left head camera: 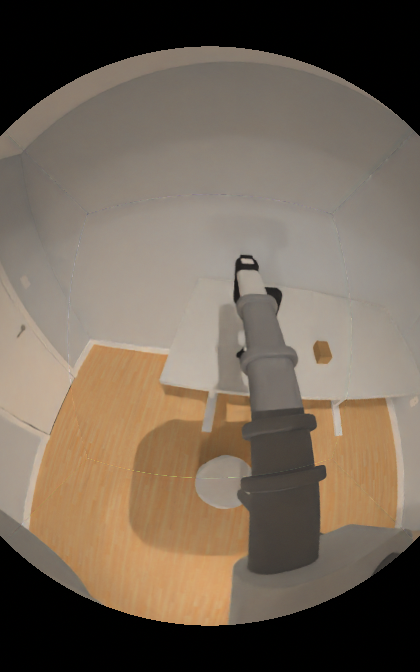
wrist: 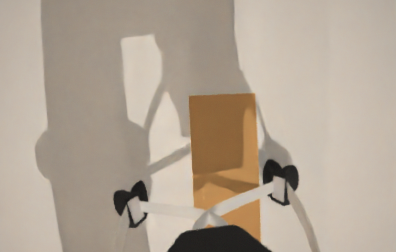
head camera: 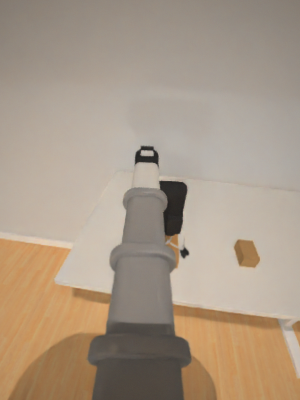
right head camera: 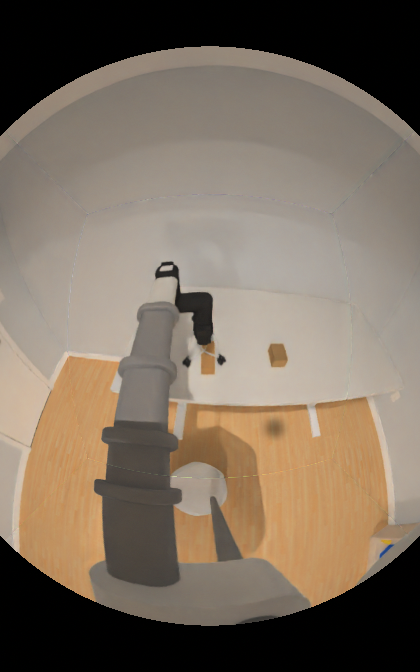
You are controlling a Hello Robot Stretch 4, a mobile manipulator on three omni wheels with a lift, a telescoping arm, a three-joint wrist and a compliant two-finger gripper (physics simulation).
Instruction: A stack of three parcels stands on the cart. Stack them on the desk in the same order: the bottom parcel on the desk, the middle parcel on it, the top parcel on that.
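Frame: origin at the robot's base, x ahead, y left, z up, level; metres.
Seen in the pictures: gripper, fingertip midpoint: [wrist: 207,185].
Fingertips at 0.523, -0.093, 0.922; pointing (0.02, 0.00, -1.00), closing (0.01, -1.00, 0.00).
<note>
Offsets run from my fingertips to a thing's top centre, as dx, dy, dz. Level surfaces: height alone.
A long orange-brown parcel @(+0.016, -0.014, +0.052) [head camera: 175,259] [right head camera: 208,365] [wrist: 220,130] lies flat on the white desk @(dz +0.000) [head camera: 215,285] [left head camera: 190,360] [right head camera: 325,375] [wrist: 350,100]. A shorter brown parcel @(+0.004, -0.309, +0.050) [head camera: 246,253] [left head camera: 322,352] [right head camera: 278,355] lies on the desk to its right, apart from it. My gripper [right head camera: 204,360] [wrist: 207,185] is open and empty, pointing down above the long parcel. In the wrist view its fingertips are on either side of the parcel's long sides, and the near part of the parcel is hidden by the gripper body. In the left head view the arm hides the long parcel. A stack of parcels does not show.
A pale tan object [right head camera: 376,545] with yellow and blue patches shows partly at the lower right edge of the right head view; I cannot tell if it is the cart. A round pale disc [left head camera: 222,481] [right head camera: 200,487] is low down before the desk. A wall stands behind the desk.
</note>
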